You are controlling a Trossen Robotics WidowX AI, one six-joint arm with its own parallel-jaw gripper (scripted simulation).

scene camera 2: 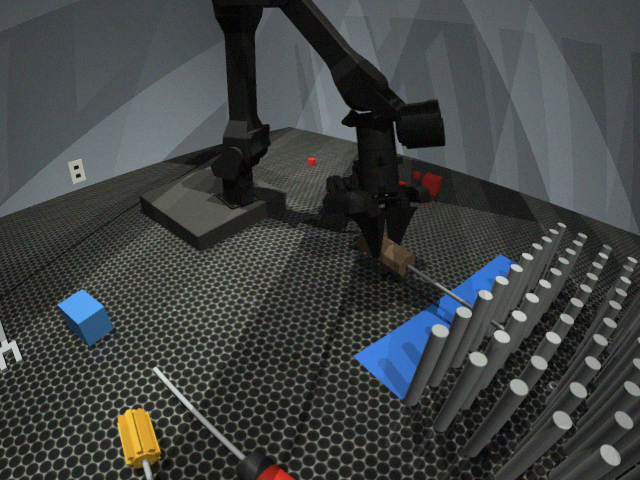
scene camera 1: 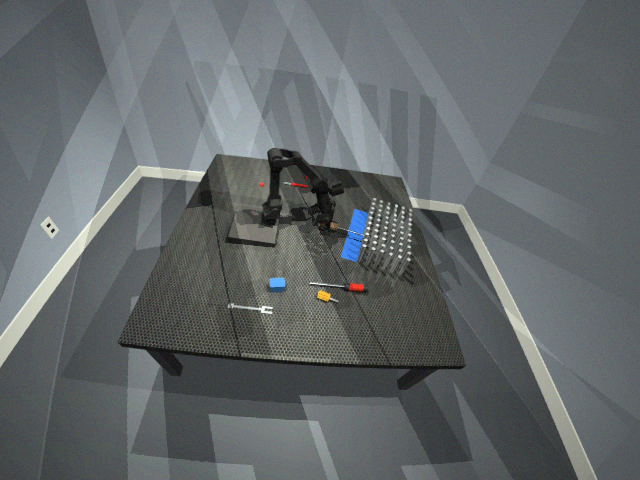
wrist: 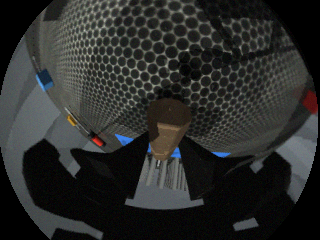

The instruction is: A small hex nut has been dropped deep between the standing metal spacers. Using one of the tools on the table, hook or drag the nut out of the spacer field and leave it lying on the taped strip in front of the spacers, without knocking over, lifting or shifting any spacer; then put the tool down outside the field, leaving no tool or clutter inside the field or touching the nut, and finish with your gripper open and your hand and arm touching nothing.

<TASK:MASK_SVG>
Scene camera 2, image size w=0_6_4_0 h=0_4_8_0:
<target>my gripper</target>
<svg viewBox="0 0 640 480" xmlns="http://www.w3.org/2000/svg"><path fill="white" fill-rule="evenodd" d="M396 150L373 150L359 153L359 160L353 161L352 174L349 177L342 178L337 175L326 179L327 193L322 202L323 214L344 214L346 217L352 218L359 225L373 258L380 257L385 218L388 238L400 246L415 210L418 210L418 206L410 206L410 202L431 202L430 190L425 185L410 187L400 185L397 164L404 163L402 157L397 157Z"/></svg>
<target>blue cube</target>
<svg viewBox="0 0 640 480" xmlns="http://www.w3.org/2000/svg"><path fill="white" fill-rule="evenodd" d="M81 289L70 298L61 302L58 307L68 327L90 347L114 328L110 323L105 307Z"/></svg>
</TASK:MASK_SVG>
